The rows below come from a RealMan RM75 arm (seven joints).
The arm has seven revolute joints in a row. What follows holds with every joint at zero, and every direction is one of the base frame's. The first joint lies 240.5 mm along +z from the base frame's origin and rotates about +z. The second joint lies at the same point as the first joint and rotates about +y. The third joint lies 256 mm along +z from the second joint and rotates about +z. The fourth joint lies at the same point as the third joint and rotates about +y. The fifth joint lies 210 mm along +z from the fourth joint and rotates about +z. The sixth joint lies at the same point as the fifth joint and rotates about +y. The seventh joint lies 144 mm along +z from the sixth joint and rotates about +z. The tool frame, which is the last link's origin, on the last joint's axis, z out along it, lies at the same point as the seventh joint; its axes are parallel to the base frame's.
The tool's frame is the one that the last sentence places.
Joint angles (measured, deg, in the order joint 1, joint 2, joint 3, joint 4, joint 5, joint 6, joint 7), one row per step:
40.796 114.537 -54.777 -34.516 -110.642 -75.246 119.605
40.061 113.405 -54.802 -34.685 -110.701 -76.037 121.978
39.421 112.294 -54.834 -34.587 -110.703 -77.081 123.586
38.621 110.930 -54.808 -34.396 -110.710 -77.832 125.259
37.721 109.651 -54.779 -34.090 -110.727 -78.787 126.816
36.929 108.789 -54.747 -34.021 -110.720 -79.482 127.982
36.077 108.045 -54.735 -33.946 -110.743 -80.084 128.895
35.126 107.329 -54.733 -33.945 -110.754 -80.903 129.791
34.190 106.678 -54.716 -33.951 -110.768 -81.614 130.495
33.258 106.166 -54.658 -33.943 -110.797 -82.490 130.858
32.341 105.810 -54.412 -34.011 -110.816 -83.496 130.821
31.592 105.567 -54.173 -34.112 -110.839 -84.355 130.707
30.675 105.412 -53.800 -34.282 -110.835 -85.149 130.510
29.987 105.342 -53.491 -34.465 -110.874 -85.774 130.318
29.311 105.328 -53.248 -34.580 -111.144 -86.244 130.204
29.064 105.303 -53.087 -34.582 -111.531 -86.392 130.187
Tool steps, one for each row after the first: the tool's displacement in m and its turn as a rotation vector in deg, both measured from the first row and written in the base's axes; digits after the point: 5 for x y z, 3 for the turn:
0.00749 -0.00120 0.00835 -0.454 0.099 -2.479
0.01445 -0.00338 0.01574 -1.098 0.153 -4.289
0.02374 -0.00529 0.02513 -1.341 -0.003 -6.527
0.03336 -0.00884 0.03353 -1.851 -0.038 -8.791
0.04052 -0.01203 0.03962 -2.163 -0.010 -10.499
0.04783 -0.01579 0.04478 -2.441 -0.045 -12.069
0.05511 -0.02056 0.04982 -2.888 -0.008 -13.598
0.06212 -0.02530 0.05448 -3.227 -0.014 -14.973
0.06846 -0.03077 0.05805 -3.723 0.041 -16.003
0.07378 -0.03643 0.06103 -4.175 0.235 -16.594
0.07777 -0.04115 0.06330 -4.540 0.420 -16.961
0.08236 -0.04646 0.06546 -4.735 0.719 -17.410
0.08554 -0.05053 0.06689 -4.889 0.936 -17.663
0.08928 -0.05486 0.06747 -5.134 0.943 -18.095
0.09139 -0.05674 0.06770 -5.281 0.730 -18.375

